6 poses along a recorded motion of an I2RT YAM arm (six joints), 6.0 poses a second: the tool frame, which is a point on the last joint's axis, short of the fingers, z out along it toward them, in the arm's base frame.
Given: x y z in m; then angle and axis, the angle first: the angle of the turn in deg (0 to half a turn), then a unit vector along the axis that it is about.
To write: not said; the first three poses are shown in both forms.
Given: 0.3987, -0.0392, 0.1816, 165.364, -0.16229, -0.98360, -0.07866
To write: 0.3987, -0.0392, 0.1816; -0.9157, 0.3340, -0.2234; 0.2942, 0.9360, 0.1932; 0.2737, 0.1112, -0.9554
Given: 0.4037, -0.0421, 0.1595, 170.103, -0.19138, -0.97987, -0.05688
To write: 0.4037, -0.0421, 0.1595; -0.9124, 0.3820, -0.1468; 0.3625, 0.9209, 0.1435; 0.1900, 0.0777, -0.9787
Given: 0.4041, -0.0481, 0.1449, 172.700, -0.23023, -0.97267, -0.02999
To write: 0.4041, -0.0481, 0.1449; -0.8863, 0.4499, -0.1098; 0.4423, 0.8926, 0.0874; 0.1373, 0.0289, -0.9901
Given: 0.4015, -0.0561, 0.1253, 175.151, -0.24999, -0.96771, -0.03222
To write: 0.4015, -0.0561, 0.1253; -0.8717, 0.4857, -0.0657; 0.4802, 0.8732, 0.0834; 0.0979, 0.0411, -0.9943
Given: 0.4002, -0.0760, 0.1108, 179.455, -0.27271, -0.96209, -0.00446
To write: 0.4002, -0.0760, 0.1108; -0.8512, 0.5248, -0.0067; 0.5247, 0.8512, 0.0112; 0.0116, 0.0060, -0.9999
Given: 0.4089, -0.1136, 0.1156, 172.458, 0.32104, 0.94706, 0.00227
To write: 0.4089, -0.1136, 0.1156; -0.7861, 0.6052, 0.1258; 0.6058, 0.7947, -0.0379; -0.1229, 0.0464, -0.9913
